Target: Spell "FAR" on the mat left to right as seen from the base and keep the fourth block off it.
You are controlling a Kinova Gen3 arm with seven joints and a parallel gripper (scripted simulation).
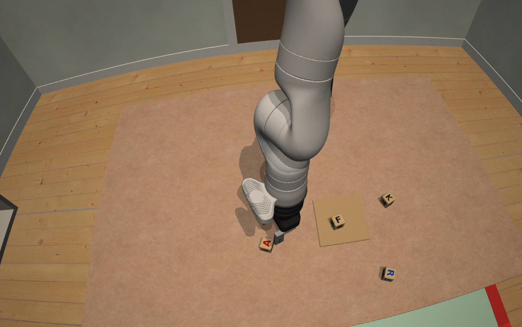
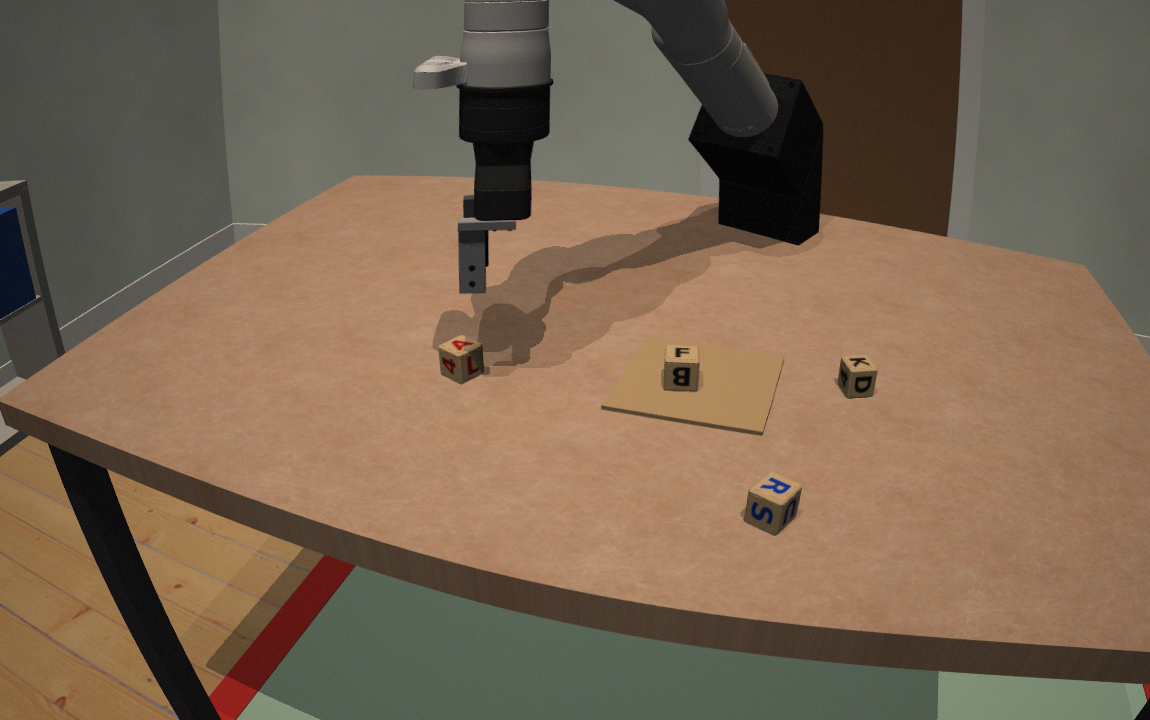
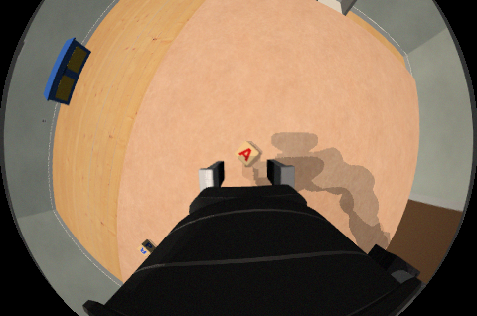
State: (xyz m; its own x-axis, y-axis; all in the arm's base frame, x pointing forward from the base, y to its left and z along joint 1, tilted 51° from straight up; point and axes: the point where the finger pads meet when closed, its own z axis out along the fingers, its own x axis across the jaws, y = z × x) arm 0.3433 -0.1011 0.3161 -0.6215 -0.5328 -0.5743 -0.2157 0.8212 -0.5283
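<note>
Right now the F block is 18 cm to the left of my hand, 9 cm below it and 3 cm behind it. Round my hand: R block (28 cm to the left, 14 cm ahead, 10 cm below); then tan mat (19 cm to the left, 11 cm below, 4 cm behind); then K block (34 cm to the left, 10 cm below, 7 cm behind).
</note>
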